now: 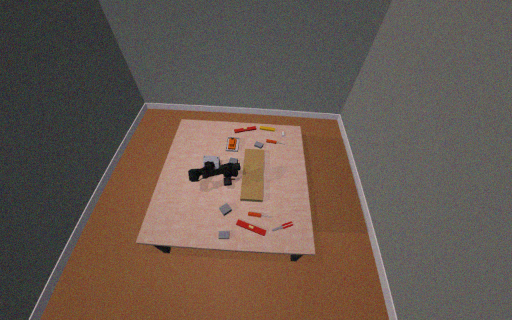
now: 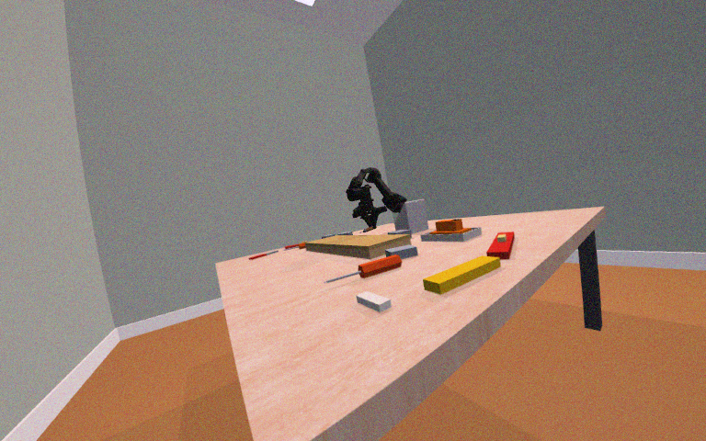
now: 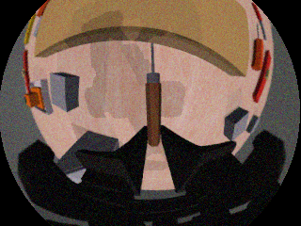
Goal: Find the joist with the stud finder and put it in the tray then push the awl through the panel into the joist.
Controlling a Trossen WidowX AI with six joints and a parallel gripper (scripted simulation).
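My gripper tip is now 5 cm short of the awl. From my gripper tip the other things lie so: grey tray 42 cm to the left, 5 cm ahead, 3 cm below; then square indicator 45 cm to the left, 6 cm ahead, 2 cm above; then stud finder 44 cm to the left, 5 cm ahead.
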